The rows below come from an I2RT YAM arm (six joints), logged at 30 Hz.
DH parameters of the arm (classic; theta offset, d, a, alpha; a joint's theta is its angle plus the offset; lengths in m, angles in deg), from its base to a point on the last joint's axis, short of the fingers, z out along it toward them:
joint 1: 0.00 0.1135 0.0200 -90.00
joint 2: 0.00 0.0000 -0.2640 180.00
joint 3: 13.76 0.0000 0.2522 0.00
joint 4: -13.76 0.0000 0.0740 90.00
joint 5: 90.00 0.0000 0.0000 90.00
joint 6: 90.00 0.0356 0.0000 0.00
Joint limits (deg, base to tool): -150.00..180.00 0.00..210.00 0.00..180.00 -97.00..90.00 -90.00..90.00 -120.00..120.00
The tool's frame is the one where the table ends.
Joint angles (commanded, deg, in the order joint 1, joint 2, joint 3, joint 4, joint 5, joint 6), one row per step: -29.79 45.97 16.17 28.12 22.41 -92.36; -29.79 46.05 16.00 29.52 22.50 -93.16; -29.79 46.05 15.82 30.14 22.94 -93.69; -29.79 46.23 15.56 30.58 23.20 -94.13; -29.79 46.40 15.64 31.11 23.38 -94.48; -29.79 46.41 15.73 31.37 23.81 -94.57; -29.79 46.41 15.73 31.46 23.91 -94.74; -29.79 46.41 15.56 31.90 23.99 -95.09; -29.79 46.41 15.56 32.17 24.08 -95.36
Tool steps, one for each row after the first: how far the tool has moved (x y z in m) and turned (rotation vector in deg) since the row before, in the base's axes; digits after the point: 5 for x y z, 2 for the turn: -0.00004 -0.00003 0.00134 -1.06 -0.36 -0.08; -0.00041 -0.00006 0.00006 -0.54 0.04 -0.44; -0.00009 -0.00012 -0.00128 -0.27 0.35 -0.26; 0.00030 -0.00029 0.00098 -0.43 -0.10 -0.18; -0.00010 -0.00022 0.00100 -0.22 -0.22 -0.43; -0.00005 -0.00004 0.00017 -0.14 0.06 -0.10; -0.00024 0.00008 -0.00021 -0.34 0.05 -0.09; -0.00005 -0.00003 0.00050 -0.29 -0.02 -0.10
